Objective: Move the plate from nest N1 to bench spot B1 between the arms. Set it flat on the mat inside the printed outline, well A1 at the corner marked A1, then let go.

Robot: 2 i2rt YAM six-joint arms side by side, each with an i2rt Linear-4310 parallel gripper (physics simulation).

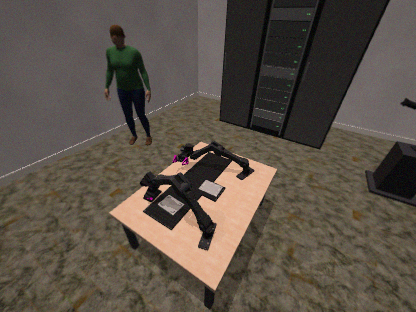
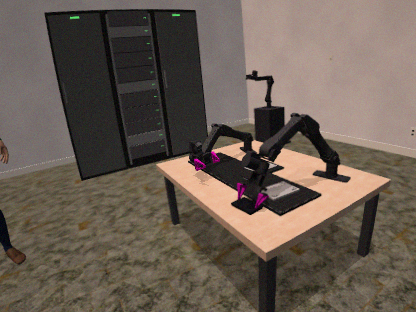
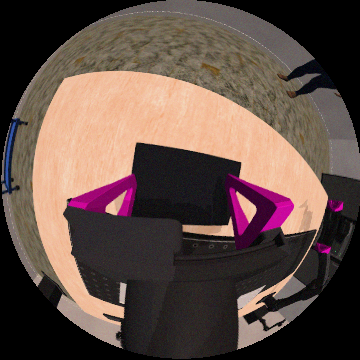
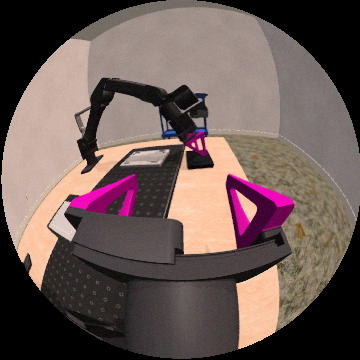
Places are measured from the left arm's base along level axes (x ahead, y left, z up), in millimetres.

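Pixels of known places: left gripper, between the fingertips: [image 1: 150, 194] [image 2: 246, 204] [image 3: 180, 178] [image 4: 200, 152]; right gripper, between the fingertips: [image 1: 177, 163] [image 2: 212, 163] [image 3: 327, 231] [image 4: 181, 178]; left arm's base, origin of its link: [image 1: 207, 235] [image 2: 331, 176] [image 4: 92, 163]; right arm's base, origin of its link: [image 1: 245, 173] [image 3: 265, 297].
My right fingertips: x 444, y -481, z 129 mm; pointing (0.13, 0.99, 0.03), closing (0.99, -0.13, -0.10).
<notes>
Ahead of a thing's pixels: the offset from my right fingertips to its top centre. "pt": to the spot under its first point. Level surfaces: height alone.
A flat black rectangular block {dx +85, dy +297, dz -115 mm} [image 2: 243, 206] [image 3: 185, 200] [image 4: 200, 163] lies on the table beside the perforated board; it may be the nest or the plate, and no wells can be made out. My left gripper [image 1: 150, 198] [image 2: 249, 202] [image 3: 180, 178] is open, pointing down low over the block, a fingertip near each side of it. My right gripper [image 1: 180, 160] [image 2: 207, 161] [image 4: 181, 178] is open and empty, far from the block. A pale rectangle on a dark base {dx -338, dy +71, dz -114 mm} [image 1: 212, 188] [image 4: 62, 220] lies between the arms; no outline or A1 mark is readable.
A black perforated board {dz -116 mm} [image 1: 207, 167] [image 4: 155, 192] runs along the table {dz -129 mm} [image 1: 230, 220]. A silver-grey framed piece {pt dx -112, dy +347, dz -104 mm} [image 1: 171, 204] [image 2: 281, 190] [image 4: 145, 157] sits on its end near the left arm. A person [image 1: 125, 75] stands beyond the table. A blue cart [image 3: 10, 155] stands farther off.
</notes>
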